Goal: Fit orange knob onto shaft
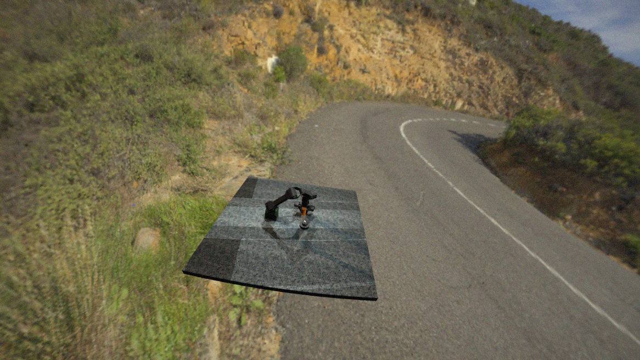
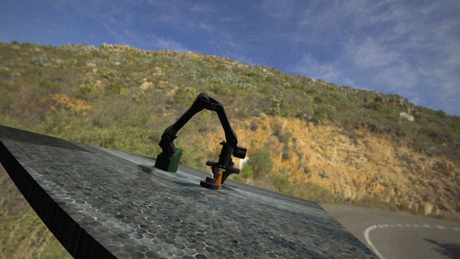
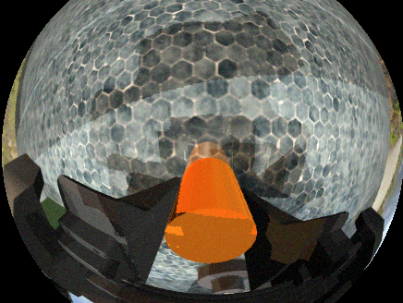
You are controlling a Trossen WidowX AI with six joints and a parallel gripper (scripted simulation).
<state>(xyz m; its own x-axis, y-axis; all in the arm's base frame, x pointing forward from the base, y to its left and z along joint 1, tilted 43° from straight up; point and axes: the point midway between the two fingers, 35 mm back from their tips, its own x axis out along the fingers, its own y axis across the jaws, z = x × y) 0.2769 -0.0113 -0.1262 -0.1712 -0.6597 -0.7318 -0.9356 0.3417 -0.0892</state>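
My gripper tip is now 30 mm below the orange knob. From my gripper tip the other things lie so: round pedestal 10 mm ahead, 160 mm to the right, 20 mm above.
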